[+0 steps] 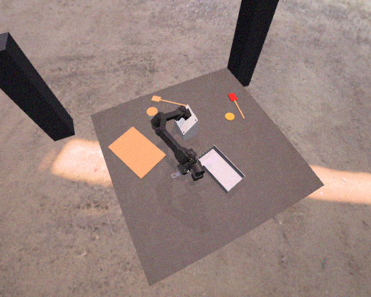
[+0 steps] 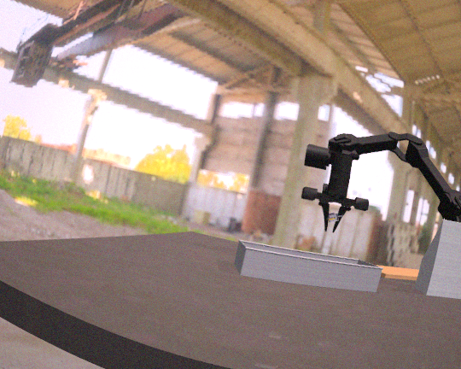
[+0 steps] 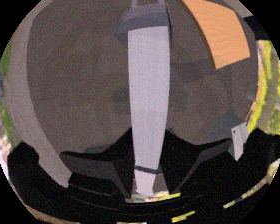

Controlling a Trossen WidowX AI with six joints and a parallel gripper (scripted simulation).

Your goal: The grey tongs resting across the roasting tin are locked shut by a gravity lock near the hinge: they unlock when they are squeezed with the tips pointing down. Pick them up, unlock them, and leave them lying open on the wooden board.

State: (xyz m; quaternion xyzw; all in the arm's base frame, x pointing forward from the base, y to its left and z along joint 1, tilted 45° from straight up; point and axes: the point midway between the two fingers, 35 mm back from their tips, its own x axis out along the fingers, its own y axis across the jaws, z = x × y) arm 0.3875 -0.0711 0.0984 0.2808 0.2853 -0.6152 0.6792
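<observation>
My gripper tip is 32 cm past the wooden board, 29 cm to the left of it and 10 cm above it. From my gripper tip the other things lie so: yellow disc: 35 cm behind, 47 cm to the left, 10 cm below; roasting tin: 3 cm ahead, 20 cm to the left, 8 cm below; lidded jar: 58 cm behind, 9 cm to the right, 7 cm below.
</observation>
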